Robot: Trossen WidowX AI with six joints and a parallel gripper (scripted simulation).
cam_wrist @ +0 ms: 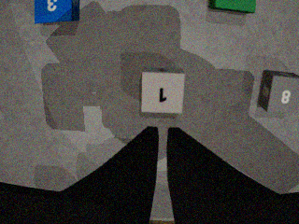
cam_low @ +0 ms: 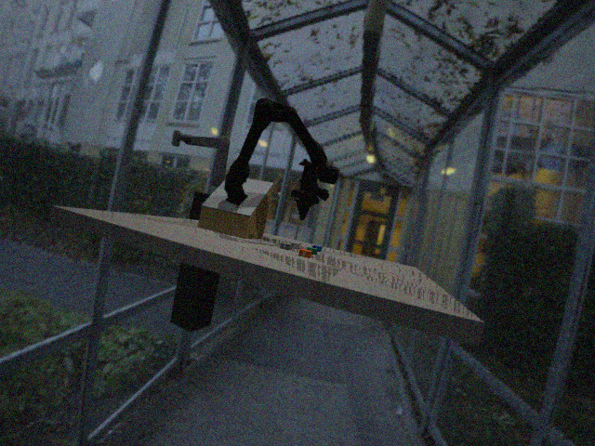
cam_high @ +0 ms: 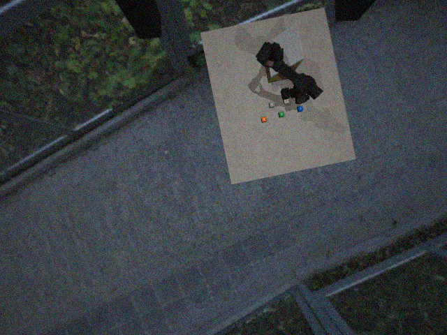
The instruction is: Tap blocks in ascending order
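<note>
Right now my gripper tip is 100 mm above the white block and 10 mm past it. From my gripper tip the other things lie so: grey block (110 mm to the right, 100 mm below, 10 mm ahead); green block (100 mm below, 80 mm ahead, 40 mm to the right); blue block (100 mm below, 90 mm to the left, 50 mm ahead).
</note>
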